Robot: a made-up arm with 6 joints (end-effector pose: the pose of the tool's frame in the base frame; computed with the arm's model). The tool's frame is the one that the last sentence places. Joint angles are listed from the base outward.
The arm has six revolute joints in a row. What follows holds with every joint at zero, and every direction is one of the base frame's.
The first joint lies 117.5 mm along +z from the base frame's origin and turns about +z.
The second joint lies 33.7 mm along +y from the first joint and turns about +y.
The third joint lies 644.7 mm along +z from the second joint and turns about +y.
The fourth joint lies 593 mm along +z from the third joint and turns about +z.
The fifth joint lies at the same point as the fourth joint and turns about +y.
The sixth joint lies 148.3 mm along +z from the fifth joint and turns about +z.
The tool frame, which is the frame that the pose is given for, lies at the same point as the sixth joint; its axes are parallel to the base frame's.
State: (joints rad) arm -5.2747 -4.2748 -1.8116 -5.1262 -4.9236 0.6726
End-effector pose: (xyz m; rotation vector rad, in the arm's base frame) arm 0.2660 0.7344 0.4449 -1.1954 1.6047 2.2710
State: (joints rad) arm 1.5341 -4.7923 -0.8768 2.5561 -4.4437 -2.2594
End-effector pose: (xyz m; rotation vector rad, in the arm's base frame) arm -0.0809 0.8678 0.6901 -0.2081 -1.5623 1.7913
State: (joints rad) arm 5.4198 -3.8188 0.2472 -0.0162 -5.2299 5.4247
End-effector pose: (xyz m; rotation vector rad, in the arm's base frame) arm 0.3910 -0.4086 -1.0444 0.0102 -2.6550 -0.6387
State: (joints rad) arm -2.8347 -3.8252 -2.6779 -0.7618 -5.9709 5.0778
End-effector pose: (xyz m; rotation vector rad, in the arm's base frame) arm -0.2655 -0.0865 0.3413 -0.2167 0.0920 1.4988
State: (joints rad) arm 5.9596 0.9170 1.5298 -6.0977 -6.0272 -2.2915
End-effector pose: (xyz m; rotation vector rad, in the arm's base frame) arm 0.9183 -0.2651 -0.0798 -2.2609 1.7963 -0.5869
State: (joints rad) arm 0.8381 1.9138 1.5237 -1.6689 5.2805 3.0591
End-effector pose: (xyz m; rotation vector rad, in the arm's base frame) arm 0.1495 0.4025 -0.7393 -0.7305 -1.9538 -0.1227
